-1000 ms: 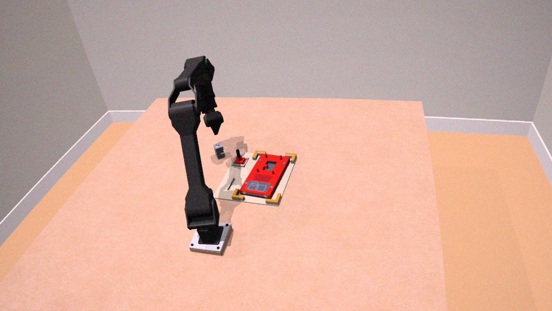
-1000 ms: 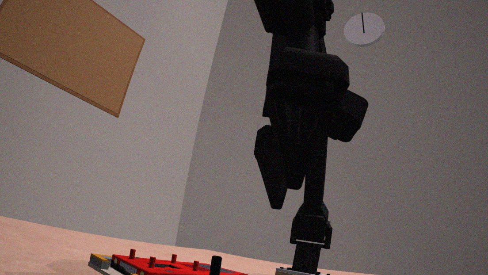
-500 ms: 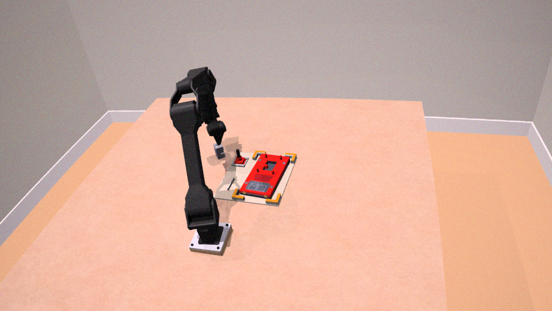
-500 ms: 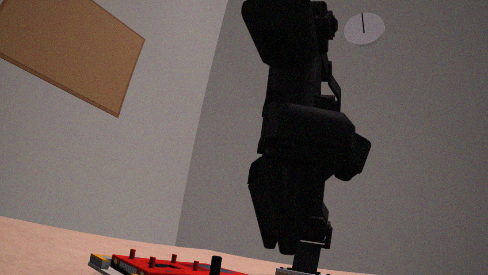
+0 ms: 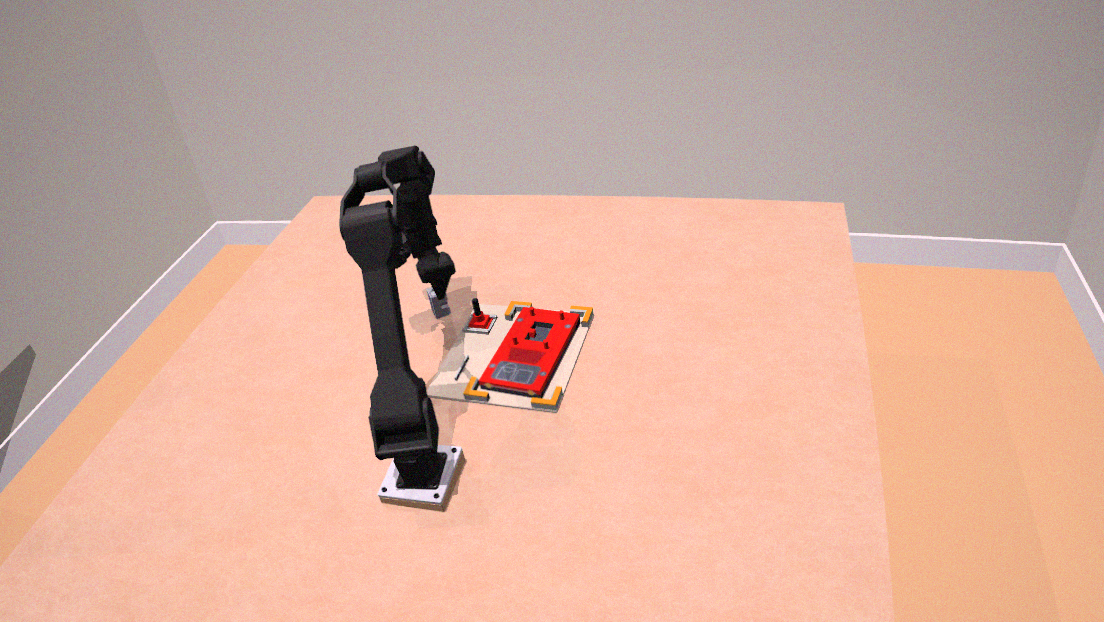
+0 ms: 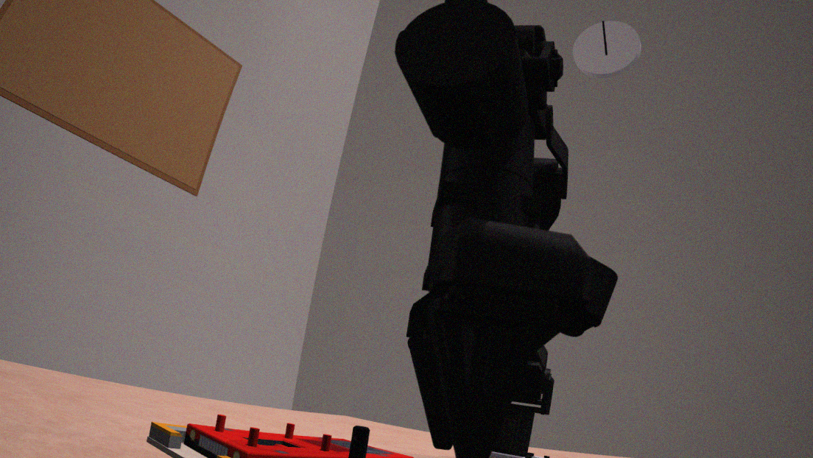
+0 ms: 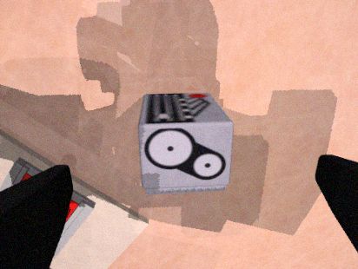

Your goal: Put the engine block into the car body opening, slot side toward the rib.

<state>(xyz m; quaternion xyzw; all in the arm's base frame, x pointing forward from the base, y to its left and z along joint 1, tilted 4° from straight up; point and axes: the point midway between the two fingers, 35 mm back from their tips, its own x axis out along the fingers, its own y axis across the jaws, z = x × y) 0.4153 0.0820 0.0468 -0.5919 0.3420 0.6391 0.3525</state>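
Right now the grey engine block is 1 cm behind my gripper tip, 1 cm to the right of it and 3 cm below it. Round my gripper tip: black upright peg: 5 cm behind, 9 cm to the right, 2 cm below.
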